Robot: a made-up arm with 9 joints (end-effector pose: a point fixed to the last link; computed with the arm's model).
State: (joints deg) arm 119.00 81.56 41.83 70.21 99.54 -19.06 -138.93 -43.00 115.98
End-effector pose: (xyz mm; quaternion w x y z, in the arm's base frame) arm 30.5 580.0 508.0 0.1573 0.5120 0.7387 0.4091
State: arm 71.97 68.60 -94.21 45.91 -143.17 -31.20 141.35 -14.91 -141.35
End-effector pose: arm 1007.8 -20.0 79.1 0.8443 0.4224 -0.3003 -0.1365
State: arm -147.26 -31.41 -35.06 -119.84 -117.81 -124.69 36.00 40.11 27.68
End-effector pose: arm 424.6 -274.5 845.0 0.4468 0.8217 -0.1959 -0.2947
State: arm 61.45 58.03 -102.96 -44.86 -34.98 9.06 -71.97 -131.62 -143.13
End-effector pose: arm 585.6 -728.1 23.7 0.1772 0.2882 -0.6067 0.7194
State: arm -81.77 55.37 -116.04 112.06 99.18 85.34 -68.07 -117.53 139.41
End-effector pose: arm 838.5 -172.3 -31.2 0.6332 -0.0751 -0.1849 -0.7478
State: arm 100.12 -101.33 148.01 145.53 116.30 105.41 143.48 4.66 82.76
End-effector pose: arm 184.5 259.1 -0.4 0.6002 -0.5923 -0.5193 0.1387
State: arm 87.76 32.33 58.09 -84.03 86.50 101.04 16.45 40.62 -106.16
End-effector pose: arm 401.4 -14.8 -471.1 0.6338 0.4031 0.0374 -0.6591
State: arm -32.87 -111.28 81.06 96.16 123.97 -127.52 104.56 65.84 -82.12
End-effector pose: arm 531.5 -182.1 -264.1 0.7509 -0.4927 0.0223 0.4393
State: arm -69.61 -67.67 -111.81 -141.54 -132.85 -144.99 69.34 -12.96 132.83
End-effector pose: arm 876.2 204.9 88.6 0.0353 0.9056 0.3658 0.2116
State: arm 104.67 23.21 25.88 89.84 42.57 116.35 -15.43 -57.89 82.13
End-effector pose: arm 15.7 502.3 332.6 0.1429 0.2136 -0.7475 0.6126
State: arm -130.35 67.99 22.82 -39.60 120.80 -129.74 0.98 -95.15 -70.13
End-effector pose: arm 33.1 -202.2 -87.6 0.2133 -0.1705 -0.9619 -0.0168
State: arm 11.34 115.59 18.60 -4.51 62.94 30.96 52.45 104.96 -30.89
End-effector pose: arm 327.4 -104.4 -121.4 0.1357 0.1846 0.4959 -0.8376
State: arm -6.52 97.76 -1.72 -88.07 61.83 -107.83 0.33 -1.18 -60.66
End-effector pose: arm 1.5 -274.3 461.2 0.0542 0.7928 -0.0438 0.6054
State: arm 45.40 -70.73 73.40 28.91 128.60 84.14 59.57 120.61 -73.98
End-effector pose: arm 274.8 -244.4 429.3 0.1014 -0.0296 0.9394 0.3261
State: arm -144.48 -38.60 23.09 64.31 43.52 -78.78 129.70 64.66 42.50
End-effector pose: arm 340.6 -458.6 -404.1 0.2331 -0.4655 -0.3021 0.7985
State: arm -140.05 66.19 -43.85 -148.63 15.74 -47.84 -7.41 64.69 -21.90
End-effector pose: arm 791.6 374.2 -474.8 0.8765 -0.2360 -0.3329 -0.2556
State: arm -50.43 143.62 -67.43 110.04 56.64 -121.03 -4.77 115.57 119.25
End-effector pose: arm -3.6 -131.5 -87.9 0.7695 -0.3680 -0.0942 -0.5134
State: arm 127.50 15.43 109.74 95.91 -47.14 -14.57 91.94 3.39 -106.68
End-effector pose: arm 747.6 65.7 568.2 0.0939 -0.8904 -0.4387 0.0767
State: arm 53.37 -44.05 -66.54 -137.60 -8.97 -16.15 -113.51 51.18 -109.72
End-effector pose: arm 655.7 -484.6 -283.9 0.0391 -0.3991 0.8301 0.3875
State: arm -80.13 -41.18 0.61 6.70 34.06 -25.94 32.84 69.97 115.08
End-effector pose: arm 322.8 195.0 283.8 0.5769 -0.6283 0.3356 0.3998
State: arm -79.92 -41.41 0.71 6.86 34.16 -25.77 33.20 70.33 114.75
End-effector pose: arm 317.1 195.4 283.8 0.5749 -0.6306 0.3348 0.3997
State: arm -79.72 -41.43 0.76 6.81 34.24 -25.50 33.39 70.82 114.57
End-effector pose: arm 314.5 195.5 283.3 0.5721 -0.6332 0.3366 0.3980
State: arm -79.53 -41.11 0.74 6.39 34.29 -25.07 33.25 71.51 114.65
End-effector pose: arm 317.1 195.6 281.9 0.5683 -0.6360 0.3429 0.3936
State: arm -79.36 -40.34 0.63 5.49 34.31 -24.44 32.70 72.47 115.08
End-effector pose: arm 326.2 195.4 279.3 0.5627 -0.6391 0.3550 0.3858
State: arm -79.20 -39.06 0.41 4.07 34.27 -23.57 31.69 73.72 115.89
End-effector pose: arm 342.6 194.8 275.2 0.5550 -0.6422 0.3734 0.3743
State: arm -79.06 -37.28 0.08 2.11 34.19 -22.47 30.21 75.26 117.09
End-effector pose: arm 366.0 193.4 269.1 0.5442 -0.6452 0.3982 0.3593
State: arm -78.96 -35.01 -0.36 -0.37 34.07 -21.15 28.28 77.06 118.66
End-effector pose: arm 395.6 190.5 260.3 0.5297 -0.6476 0.4286 0.3412
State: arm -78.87 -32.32 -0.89 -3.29 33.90 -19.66 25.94 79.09 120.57
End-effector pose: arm 430.2 185.7 248.6 0.5107 -0.6491 0.4638 0.3206
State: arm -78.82 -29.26 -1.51 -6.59 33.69 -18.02 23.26 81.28 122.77
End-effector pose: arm 468.2 178.6 233.7 0.4870 -0.6494 0.5020 0.2986
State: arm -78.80 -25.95 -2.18 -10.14 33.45 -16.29 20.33 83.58 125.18
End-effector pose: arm 507.5 169.2 215.8 0.4588 -0.6482 0.5414 0.2761
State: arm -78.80 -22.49 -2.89 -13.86 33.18 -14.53 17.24 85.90 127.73
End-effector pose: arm 546.3 157.9 195.1 0.4268 -0.6455 0.5803 0.2537
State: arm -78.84 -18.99 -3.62 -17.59 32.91 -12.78 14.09 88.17 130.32
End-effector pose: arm 583.0 145.4 172.4 0.3924 -0.6414 0.6168 0.2327
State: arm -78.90 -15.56 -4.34 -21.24 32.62 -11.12 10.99 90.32 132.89
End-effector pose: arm 616.5 132.2 148.6 0.3570 -0.6362 0.6499 0.2133
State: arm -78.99 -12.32 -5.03 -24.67 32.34 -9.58 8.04 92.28 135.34
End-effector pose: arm 645.8 119.4 124.9 0.3225 -0.6304 0.6782 0.1963
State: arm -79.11 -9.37 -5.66 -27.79 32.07 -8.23 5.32 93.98 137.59
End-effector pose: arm 670.8 107.5 102.4 0.2907 -0.6245 0.7017 0.1818
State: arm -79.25 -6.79 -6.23 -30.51 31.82 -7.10 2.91 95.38 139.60
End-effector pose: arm 691.3 96.9 81.9 0.2628 -0.6190 0.7203 0.1700
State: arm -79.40 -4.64 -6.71 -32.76 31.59 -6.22 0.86 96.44 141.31
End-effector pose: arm 707.8 87.8 64.4 0.2398 -0.6143 0.7344 0.1607
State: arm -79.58 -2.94 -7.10 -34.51 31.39 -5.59 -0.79 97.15 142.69
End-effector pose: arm 720.5 80.4 50.3 0.2224 -0.6106 0.7442 0.1543
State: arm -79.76 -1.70 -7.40 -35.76 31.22 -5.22 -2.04 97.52 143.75
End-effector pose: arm 730.0 74.5 39.8 0.2103 -0.6081 0.7506 0.1501
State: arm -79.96 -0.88 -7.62 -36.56 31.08 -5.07 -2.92 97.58 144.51
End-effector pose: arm 736.8 69.9 32.7 0.2034 -0.6066 0.7541 0.1480
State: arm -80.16 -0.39 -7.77 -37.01 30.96 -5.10 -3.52 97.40 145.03
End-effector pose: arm 741.7 66.2 28.4 0.2004 -0.6060 0.7556 0.1473
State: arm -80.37 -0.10 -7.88 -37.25 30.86 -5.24 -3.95 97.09 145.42
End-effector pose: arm 745.5 63.1 25.8 0.1997 -0.6058 0.7559 0.1475
